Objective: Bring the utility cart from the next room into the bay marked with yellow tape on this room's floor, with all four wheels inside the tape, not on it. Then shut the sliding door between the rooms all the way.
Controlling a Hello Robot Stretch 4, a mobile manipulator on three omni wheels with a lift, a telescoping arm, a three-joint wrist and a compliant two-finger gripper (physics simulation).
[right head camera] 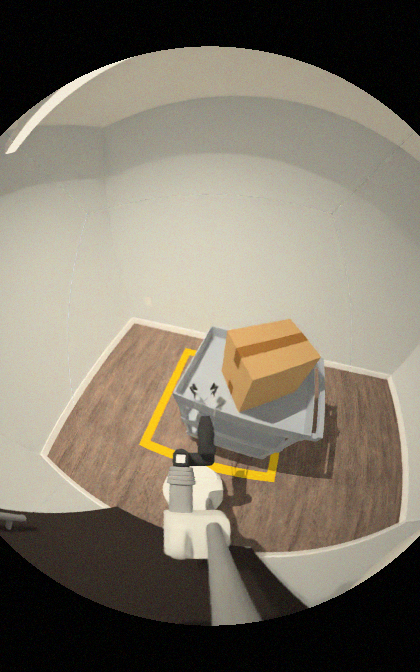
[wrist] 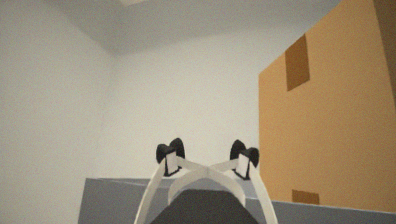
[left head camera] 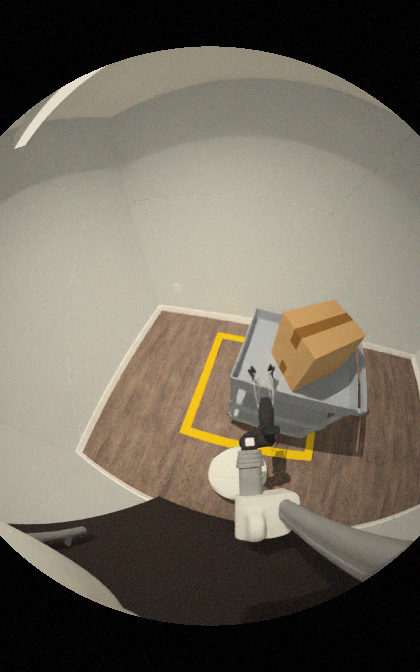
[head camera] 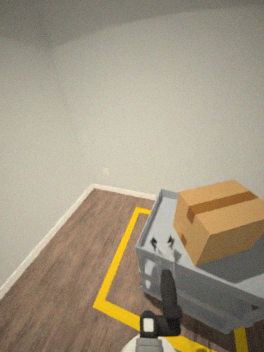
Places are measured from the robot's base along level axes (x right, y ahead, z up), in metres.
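Pixels of known places: gripper, between the fingertips: (wrist: 207, 150) (head camera: 161, 236).
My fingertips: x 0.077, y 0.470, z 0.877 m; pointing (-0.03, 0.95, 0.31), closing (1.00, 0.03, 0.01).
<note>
Behind a point stands the place of what it marks.
The grey utility cart (head camera: 210, 297) @[x 0.366, y 0.330, z 0.444 m] (left head camera: 300, 410) (right head camera: 240, 435) (wrist: 115, 202) @[x -0.008, y 0.422, z 0.818 m] stands over the yellow tape (head camera: 117, 260) @[x -0.305, y 0.719, z -0.027 m] (left head camera: 203, 382) (right head camera: 166, 400). The left strip and near left corner of the tape show outside the cart. The right strip runs beneath the cart, whose top reaches past it in these views. The wheels are hidden. My gripper (head camera: 162, 242) (left head camera: 261, 370) (right head camera: 204, 388) (wrist: 207, 150) @[x 0.077, y 0.470, z 0.877 m] is partly open and empty, seen against the cart's near left part. The dark sliding door (left head camera: 175, 555) (right head camera: 100, 565) is at the bottom; its closing edge cannot be made out.
A cardboard box (head camera: 225, 220) @[x 0.308, y 0.435, z 1.044 m] (left head camera: 320, 350) (right head camera: 270, 365) (wrist: 335, 125) @[x 0.212, y 0.435, z 0.908 m] sits tilted on the cart's top. The door's handle (left head camera: 57, 535) (right head camera: 12, 518) is at lower left. My white base (left head camera: 232, 472) (right head camera: 200, 487) is near the front tape. Walls stand behind and left of the bay.
</note>
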